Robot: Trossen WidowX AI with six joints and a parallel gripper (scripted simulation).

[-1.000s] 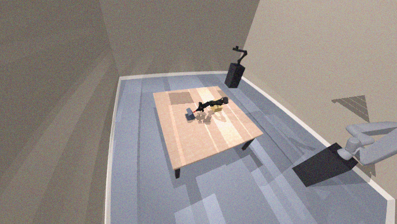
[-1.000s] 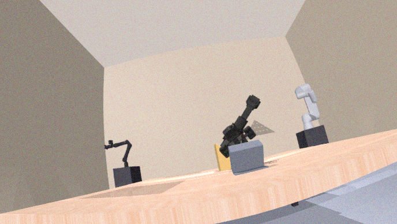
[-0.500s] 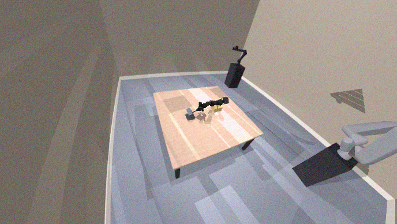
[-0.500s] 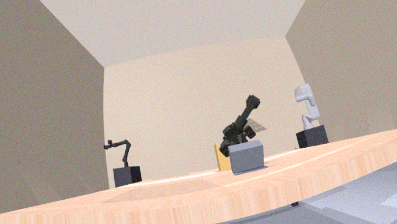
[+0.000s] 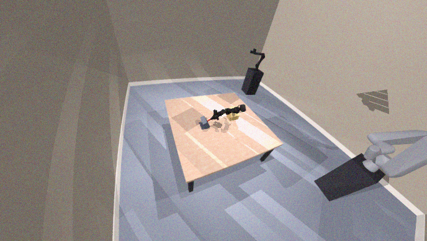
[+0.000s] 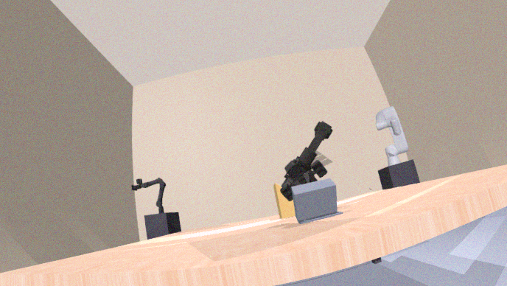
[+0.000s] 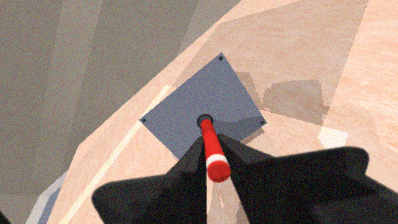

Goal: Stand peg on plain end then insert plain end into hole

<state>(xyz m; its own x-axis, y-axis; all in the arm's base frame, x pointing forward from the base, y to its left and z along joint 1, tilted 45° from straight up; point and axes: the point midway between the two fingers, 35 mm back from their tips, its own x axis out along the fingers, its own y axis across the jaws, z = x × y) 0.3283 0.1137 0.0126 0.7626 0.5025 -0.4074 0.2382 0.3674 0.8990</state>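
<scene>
The sloped panel lies 60 mm ahead of my gripper tip, 40 mm below it and 10 mm to the left of it. From my gripper tip the other things lie so: red peg 10 mm behind, 10 mm above.
</scene>
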